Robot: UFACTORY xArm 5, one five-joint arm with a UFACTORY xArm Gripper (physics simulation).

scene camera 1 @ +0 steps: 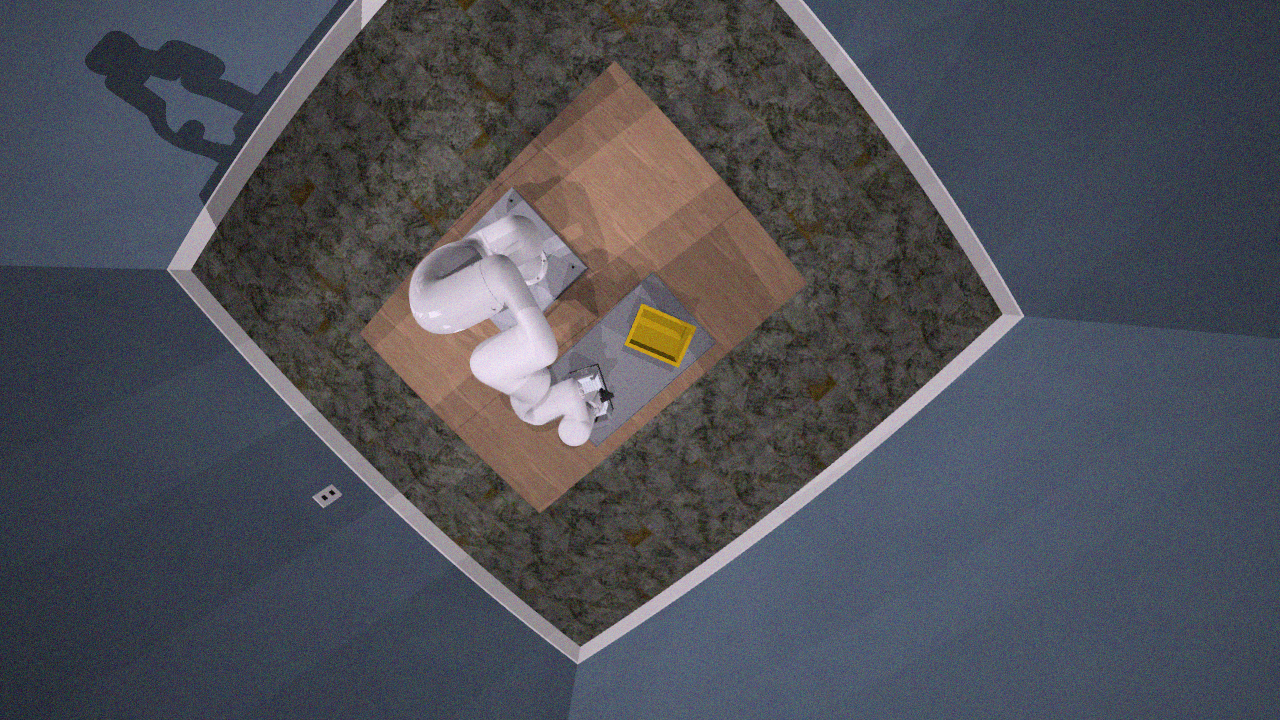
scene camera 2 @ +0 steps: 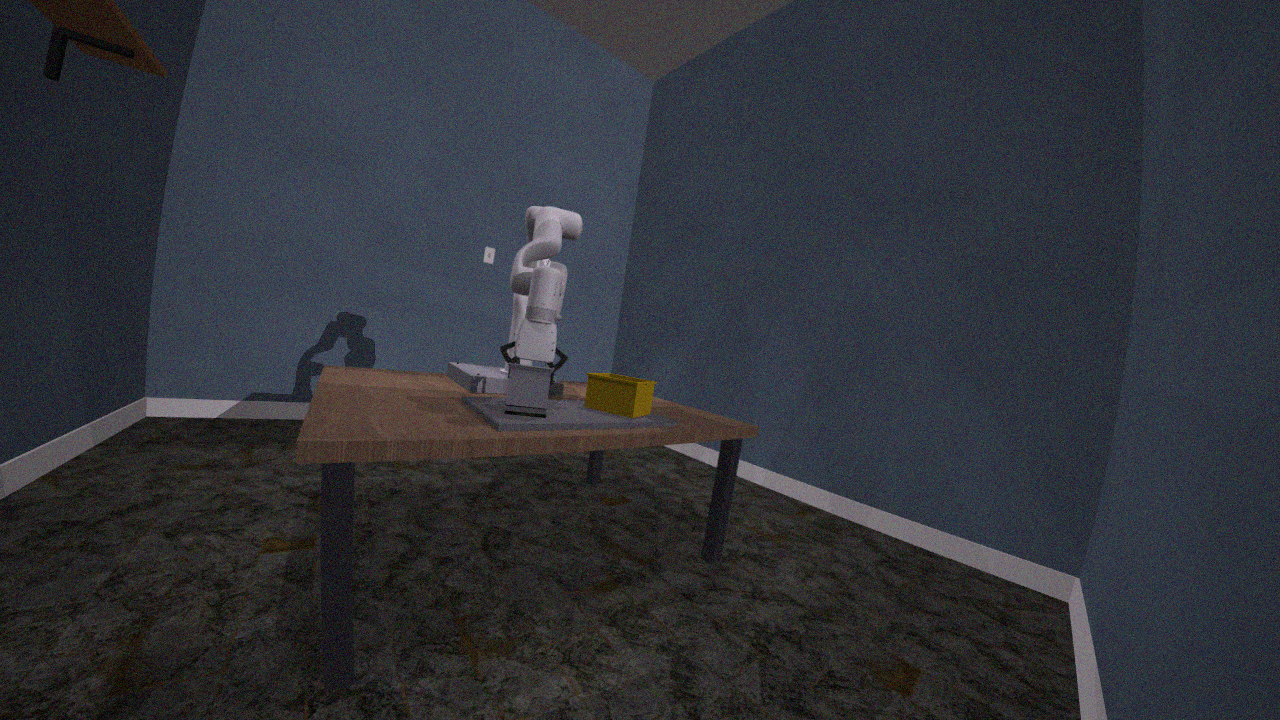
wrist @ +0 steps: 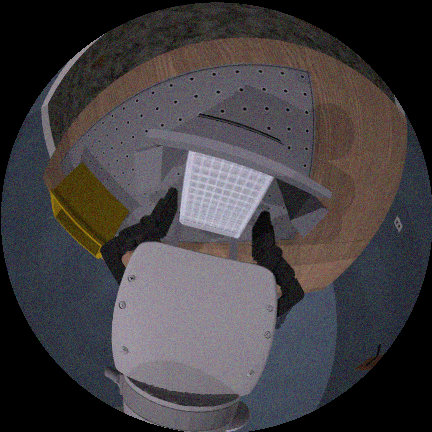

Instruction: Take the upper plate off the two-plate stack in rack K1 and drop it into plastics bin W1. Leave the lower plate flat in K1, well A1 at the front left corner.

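Places are measured from the arm's base along level axes (x ahead, y left, z up), in millimetres.
Pixels of known places: gripper, fingertip midpoint: [wrist: 217, 208]; arm's base, origin of the base link: [scene camera 1: 527, 264].
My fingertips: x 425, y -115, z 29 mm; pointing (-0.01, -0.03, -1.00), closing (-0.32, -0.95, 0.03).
Observation:
For each thing: its middle in the pictures, then the offset to it from my fingertips. Level surfaces: height alone.
- translucent white well plate, body centre: [wrist: 221, 191] [scene camera 1: 590, 397] dy -3, dx +7, dz -20 mm
- grey rack K1, body centre: [wrist: 218, 204] [scene camera 2: 529, 386] [scene camera 1: 589, 396] dy +0, dx +1, dz -5 mm
- yellow bin W1, body centre: [wrist: 85, 213] [scene camera 2: 620, 394] [scene camera 1: 659, 333] dy +288, dx -12, dz -15 mm
- grey perforated board, body centre: [wrist: 143, 185] [scene camera 2: 572, 412] [scene camera 1: 623, 363] dy +136, dx -6, dz -71 mm
- wooden table, its level: dz -78 mm
A translucent white well plate [scene camera 1: 590, 385] [wrist: 225, 195] shows at the grey rack K1 [scene camera 2: 527, 389] [wrist: 225, 147], inside its raised rim in the wrist view. One plate top is seen from above; whether a second plate lies under it is hidden, as is well A1. My gripper [wrist: 217, 208] is open, with its black fingers apart on either side of the plate and nothing held. How far the fingertips reach down the plate's sides cannot be told. In the scene camera 2 view, the rack wall hides the tips. The yellow bin W1 [scene camera 1: 660, 333] [scene camera 2: 619, 394] [wrist: 90, 200] stands beside the rack.
The rack and bin stand on a grey perforated board [scene camera 1: 626, 402] [scene camera 2: 572, 420] [wrist: 165, 90] on the wooden table [scene camera 1: 662, 170] [scene camera 2: 384, 420] [wrist: 360, 135]. The rack's tall end wall rises close to the gripper. The robot's base plate [scene camera 1: 563, 259] is behind the board.

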